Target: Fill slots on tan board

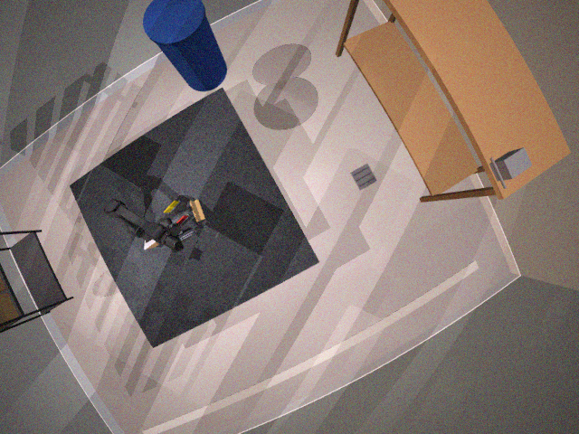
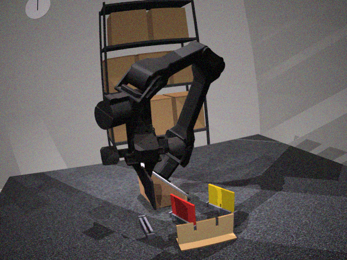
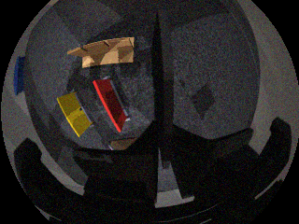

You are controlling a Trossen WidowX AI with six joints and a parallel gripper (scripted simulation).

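Right now the tan board is 120 mm ahead of my gripper tip, 100 mm to the left of it and 90 mm below it. The rest, counted from my gripper tip: red board 10 mm ahead, 80 mm to the left, 90 mm below; dark board 30 mm ahead; yellow board 10 mm behind, 190 mm to the left, 90 mm below.
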